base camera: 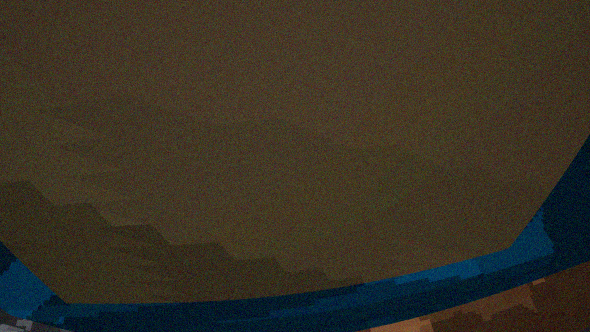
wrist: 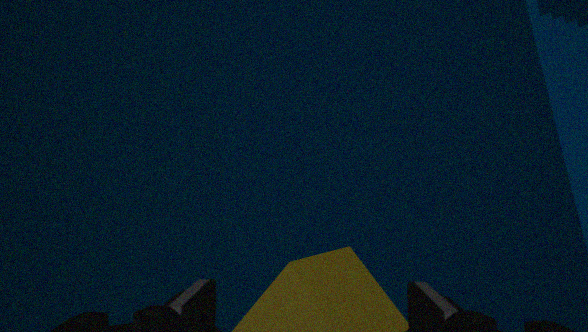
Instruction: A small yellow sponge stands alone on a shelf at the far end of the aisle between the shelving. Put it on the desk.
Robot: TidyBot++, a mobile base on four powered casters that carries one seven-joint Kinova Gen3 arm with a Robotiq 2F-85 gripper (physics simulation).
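Places are measured from the arm's base along level axes (x right, y back, z down), in centimetres.
Pixels of known places: gripper, between the fingertips: (wrist: pixel 310 302).
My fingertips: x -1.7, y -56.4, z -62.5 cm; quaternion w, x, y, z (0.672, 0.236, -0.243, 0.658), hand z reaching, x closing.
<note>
Ahead of a thing's pixels: the offset from my fingertips to its top centre. "pt": to the spot under its first point. Level surfaces: height alone.
The yellow sponge {pt dy +1.3, dx +0.9, dz -0.8 cm} (wrist: pixel 322 295) shows at the bottom middle of the wrist view, between the two open fingers and cut off by the lower edge. My gripper (wrist: pixel 310 302) is open, with one dark finger on each side of the sponge. The sponge's right side comes close to the right finger; whether they touch I cannot tell. The sponge is on or over a dark blue shelf surface {dz +3.1 cm} (wrist: pixel 300 125). The desk does not show in either view.
In the base camera view a large dark brown surface (base camera: pixel 300 150) fills most of the picture, very near. A blue band {pt dy +32.3, dx +17.1, dz +94.5 cm} (base camera: pixel 450 272) runs below it, with an orange-brown area (base camera: pixel 500 305) at the bottom right. A lighter blue strip (wrist: pixel 565 100) is at the wrist view's right.
</note>
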